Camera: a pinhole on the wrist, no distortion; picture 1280 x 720 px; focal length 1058.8 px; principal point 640.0 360.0 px. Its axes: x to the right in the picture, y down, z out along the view. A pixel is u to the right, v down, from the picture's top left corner.
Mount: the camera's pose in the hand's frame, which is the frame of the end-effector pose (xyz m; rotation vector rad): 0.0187 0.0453 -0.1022 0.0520 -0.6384 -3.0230
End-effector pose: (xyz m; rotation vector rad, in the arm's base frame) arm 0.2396 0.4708 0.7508 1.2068 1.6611 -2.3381
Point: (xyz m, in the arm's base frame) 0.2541 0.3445 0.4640
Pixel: outside the picture
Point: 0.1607 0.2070 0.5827
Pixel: 496.9 323.3
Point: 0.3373 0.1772 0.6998
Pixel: 1140.8 218.0
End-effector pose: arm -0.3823 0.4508 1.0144 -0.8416 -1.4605 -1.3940
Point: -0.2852 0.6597 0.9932
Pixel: 946.0 560.7
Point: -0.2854 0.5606 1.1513
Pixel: 296.9 301.0
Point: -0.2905 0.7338 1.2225
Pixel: 303.4 417.6
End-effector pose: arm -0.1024 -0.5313 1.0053 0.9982 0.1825 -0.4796
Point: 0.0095 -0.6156 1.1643
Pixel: 404.4 444.8
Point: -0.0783 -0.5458 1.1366
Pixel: 820.8 459.0
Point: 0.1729 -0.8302 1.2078
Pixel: 17.3 591.4
